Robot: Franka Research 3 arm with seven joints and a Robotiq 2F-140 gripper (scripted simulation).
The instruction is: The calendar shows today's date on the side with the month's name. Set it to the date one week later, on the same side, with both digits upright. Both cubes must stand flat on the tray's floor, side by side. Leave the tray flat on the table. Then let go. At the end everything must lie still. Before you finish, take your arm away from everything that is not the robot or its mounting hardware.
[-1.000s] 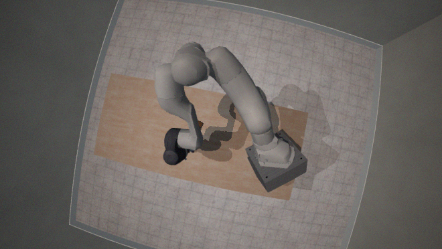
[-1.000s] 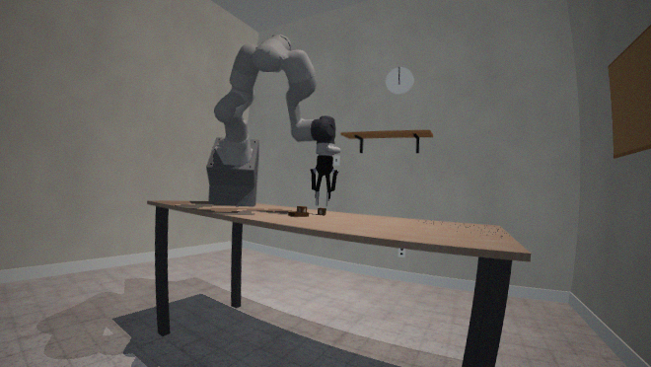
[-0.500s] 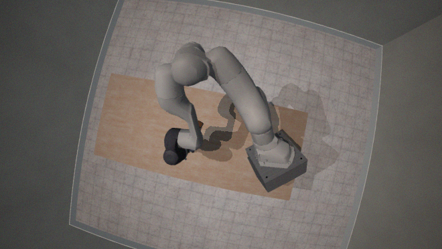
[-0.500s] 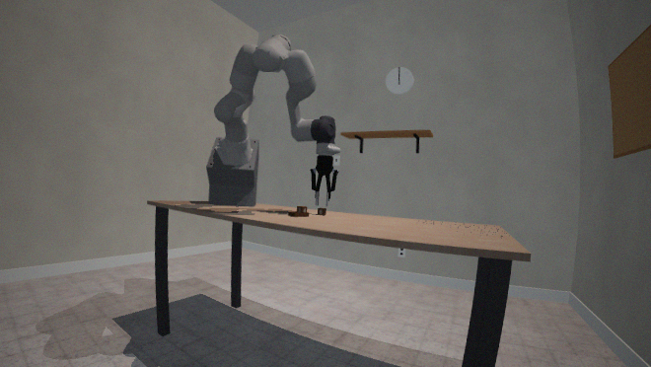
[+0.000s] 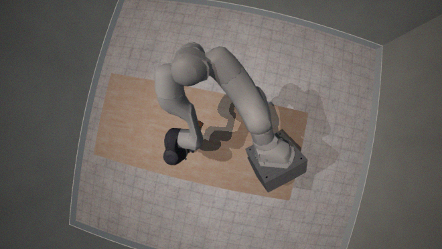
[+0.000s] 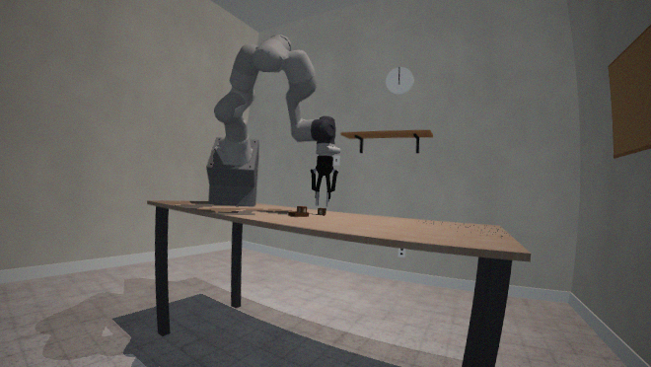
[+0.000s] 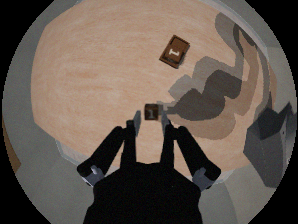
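My gripper is now 6 cm above the calendar cube.
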